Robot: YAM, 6 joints.
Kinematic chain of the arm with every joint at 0, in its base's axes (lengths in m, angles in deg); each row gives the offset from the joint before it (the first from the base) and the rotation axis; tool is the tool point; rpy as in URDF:
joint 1: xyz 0 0 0.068 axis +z
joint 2: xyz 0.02 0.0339 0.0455 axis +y
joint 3: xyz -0.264 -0.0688 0 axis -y
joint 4: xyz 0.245 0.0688 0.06 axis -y
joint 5: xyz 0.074 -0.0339 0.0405 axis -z
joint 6: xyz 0.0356 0 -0.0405 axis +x
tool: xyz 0 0 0 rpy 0 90 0
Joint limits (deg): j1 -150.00..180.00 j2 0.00..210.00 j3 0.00..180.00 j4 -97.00..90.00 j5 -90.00..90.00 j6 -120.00..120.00
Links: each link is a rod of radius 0.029 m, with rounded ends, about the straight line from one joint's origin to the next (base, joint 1, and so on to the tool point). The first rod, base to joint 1, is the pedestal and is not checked.
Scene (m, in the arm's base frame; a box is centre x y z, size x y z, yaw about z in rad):
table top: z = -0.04
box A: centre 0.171 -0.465 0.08 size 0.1 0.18 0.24 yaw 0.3
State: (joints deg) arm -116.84 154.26 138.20 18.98 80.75 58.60
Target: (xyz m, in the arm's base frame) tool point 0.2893 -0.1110 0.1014
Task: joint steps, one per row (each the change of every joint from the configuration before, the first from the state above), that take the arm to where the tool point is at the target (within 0.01 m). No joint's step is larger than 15 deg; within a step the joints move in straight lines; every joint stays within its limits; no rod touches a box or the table.
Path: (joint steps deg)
1: 13.24 -5.60 -4.72 -1.23 0.24 0.42
2: 13.24 -5.59 -4.73 -1.22 0.25 0.43
3: 13.24 -5.60 -4.72 -1.23 0.24 0.42
4: 13.24 -5.60 -4.73 -1.23 0.25 0.42
5: 13.24 -5.60 -4.72 -1.22 0.24 0.43
6: 13.24 -5.59 -4.72 -1.23 0.25 0.42
7: 13.23 -5.60 -4.73 -1.22 0.24 0.42
8: 13.24 -5.60 -4.72 -1.23 0.24 0.42
9: -0.86 0.48 -12.71 -4.83 1.83 -0.84
10: -0.87 0.47 -12.71 -4.83 1.82 -0.85
11: -0.87 0.47 -12.71 -4.82 1.83 -0.84
12: -0.86 0.48 -12.71 -4.83 1.82 -0.85

